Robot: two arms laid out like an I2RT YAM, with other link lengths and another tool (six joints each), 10 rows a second.
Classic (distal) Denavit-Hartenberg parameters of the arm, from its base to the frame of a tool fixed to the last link. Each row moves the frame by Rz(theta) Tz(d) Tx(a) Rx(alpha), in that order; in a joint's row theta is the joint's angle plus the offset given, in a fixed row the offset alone. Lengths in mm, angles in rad.
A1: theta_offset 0; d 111.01; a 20.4; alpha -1.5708
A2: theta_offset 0; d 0; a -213.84; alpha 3.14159
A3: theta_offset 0.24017; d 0; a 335.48; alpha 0
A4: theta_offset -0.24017; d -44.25; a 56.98; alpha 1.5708
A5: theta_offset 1.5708; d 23.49; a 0; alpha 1.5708
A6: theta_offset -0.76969; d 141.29; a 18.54; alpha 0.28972
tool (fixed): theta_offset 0; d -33.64; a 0; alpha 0
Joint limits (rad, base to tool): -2.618..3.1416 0..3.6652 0..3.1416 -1.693..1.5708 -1.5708..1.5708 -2.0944..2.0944
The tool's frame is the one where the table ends.
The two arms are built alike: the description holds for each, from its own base.
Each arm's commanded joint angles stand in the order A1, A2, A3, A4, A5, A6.
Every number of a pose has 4 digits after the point.
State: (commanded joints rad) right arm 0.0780 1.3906 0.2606 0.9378 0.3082 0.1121; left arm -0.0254 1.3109 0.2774 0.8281 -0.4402 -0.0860
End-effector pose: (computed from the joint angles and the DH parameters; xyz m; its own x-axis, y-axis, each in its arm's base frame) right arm 0.3409 0.0182 0.0118 -0.0598 -0.7611 0.6458 -0.0017 -0.6469 -0.7626; left arm 0.3598 0.0640 0.0297 0.4123 -0.6039 0.6822 0.4130 -0.5435 -0.7308
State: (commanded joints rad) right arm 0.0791 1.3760 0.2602 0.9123 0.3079 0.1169; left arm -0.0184 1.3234 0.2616 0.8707 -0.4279 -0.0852
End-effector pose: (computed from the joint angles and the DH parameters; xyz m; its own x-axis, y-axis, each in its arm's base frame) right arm 0.3409 0.0186 0.0125 -0.0529 -0.7636 0.6435 -0.0091 -0.6440 -0.7649; left arm 0.3560 0.0653 0.0260 0.3996 -0.6046 0.6890 0.4203 -0.5471 -0.7239
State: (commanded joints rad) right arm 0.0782 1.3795 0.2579 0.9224 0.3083 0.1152; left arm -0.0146 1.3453 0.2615 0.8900 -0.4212 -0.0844
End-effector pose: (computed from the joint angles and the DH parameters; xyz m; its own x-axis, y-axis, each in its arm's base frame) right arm 0.3404 0.0182 0.0120 -0.0561 -0.7627 0.6444 -0.0068 -0.6451 -0.7641; left arm 0.3549 0.0659 0.0216 0.4000 -0.6054 0.6881 0.4165 -0.5487 -0.7248
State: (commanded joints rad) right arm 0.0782 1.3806 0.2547 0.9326 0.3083 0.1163; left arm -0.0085 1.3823 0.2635 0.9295 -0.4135 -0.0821
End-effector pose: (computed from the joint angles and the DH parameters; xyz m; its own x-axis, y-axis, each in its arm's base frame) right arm 0.3398 0.0182 0.0120 -0.0602 -0.7636 0.6428 -0.0022 -0.6439 -0.7651; left arm 0.3537 0.0673 0.0162 0.3964 -0.6065 0.6892 0.4181 -0.5491 -0.7237
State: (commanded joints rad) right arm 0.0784 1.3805 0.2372 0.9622 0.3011 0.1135; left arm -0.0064 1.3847 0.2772 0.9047 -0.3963 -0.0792
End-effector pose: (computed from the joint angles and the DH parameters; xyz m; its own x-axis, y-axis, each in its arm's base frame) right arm 0.3362 0.0187 0.0102 -0.0616 -0.7638 0.6424 0.0115 -0.6442 -0.7648; left arm 0.3568 0.0661 0.0165 0.3971 -0.6122 0.6838 0.3990 -0.5558 -0.7293
